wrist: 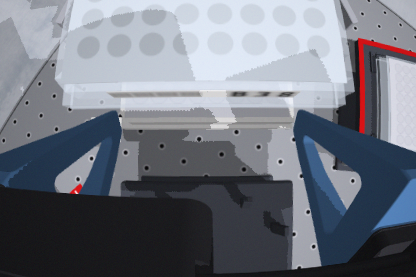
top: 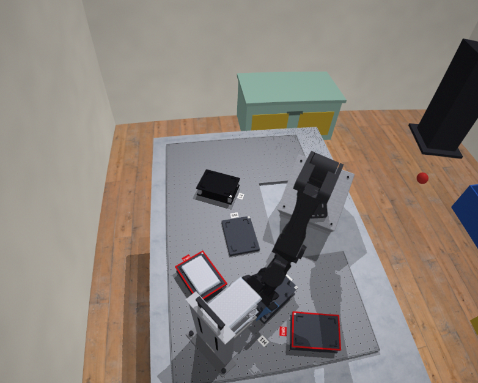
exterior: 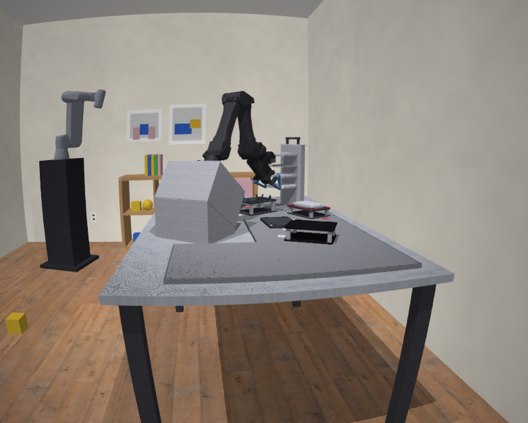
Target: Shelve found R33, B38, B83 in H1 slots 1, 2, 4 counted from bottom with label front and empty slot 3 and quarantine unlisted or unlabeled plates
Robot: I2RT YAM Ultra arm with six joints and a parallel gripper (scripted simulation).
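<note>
The white 96-well plate lies 50 mm to the left of my hand and 40 mm ahead of it. The rest, counted from my hand: H1 deck label: 110 mm below, 80 mm to the left, 60 mm behind; then regrip nest RG: 80 mm to the right, 80 mm behind, 50 mm below; then plate hotel H1: 110 mm to the left, 100 mm ahead, 50 mm above.
</note>
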